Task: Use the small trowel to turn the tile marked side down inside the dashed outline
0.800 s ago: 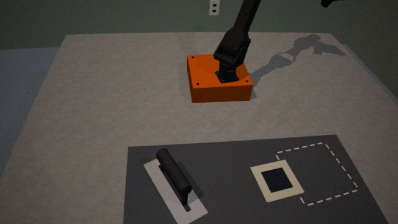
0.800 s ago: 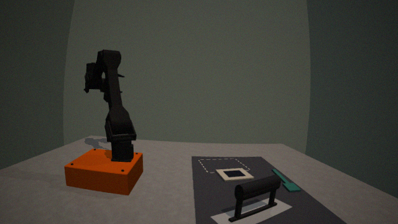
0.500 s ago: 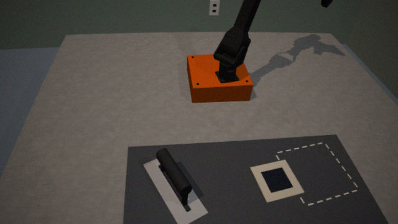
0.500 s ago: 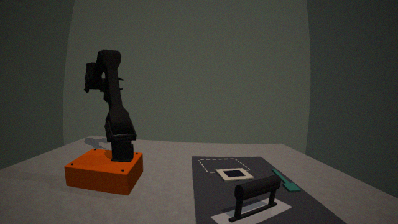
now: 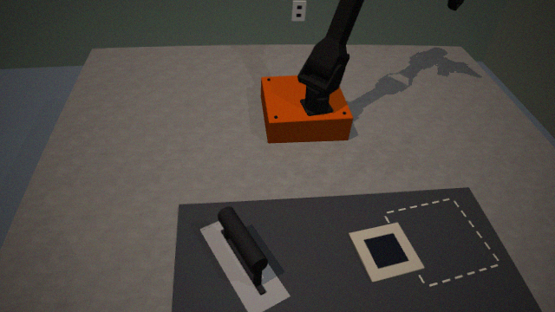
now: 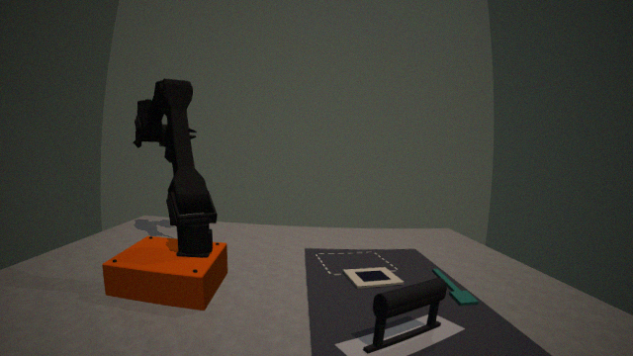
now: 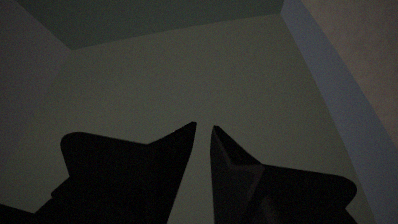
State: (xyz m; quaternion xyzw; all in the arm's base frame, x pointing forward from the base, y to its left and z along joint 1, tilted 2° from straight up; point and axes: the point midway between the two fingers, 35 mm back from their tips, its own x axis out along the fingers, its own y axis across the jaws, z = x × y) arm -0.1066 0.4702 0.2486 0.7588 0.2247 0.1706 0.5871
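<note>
Now: gripper tip 40 cm short of the trowel, 74 cm to the left of it and 29 cm above it. The rest, counted from my gripper tip: tile: 46 cm ahead, 47 cm to the right, 32 cm below; then flat teal strip: 61 cm ahead, 58 cm to the right, 33 cm below; then dark mat: 48 cm ahead, 54 cm to the right, 35 cm below.
</note>
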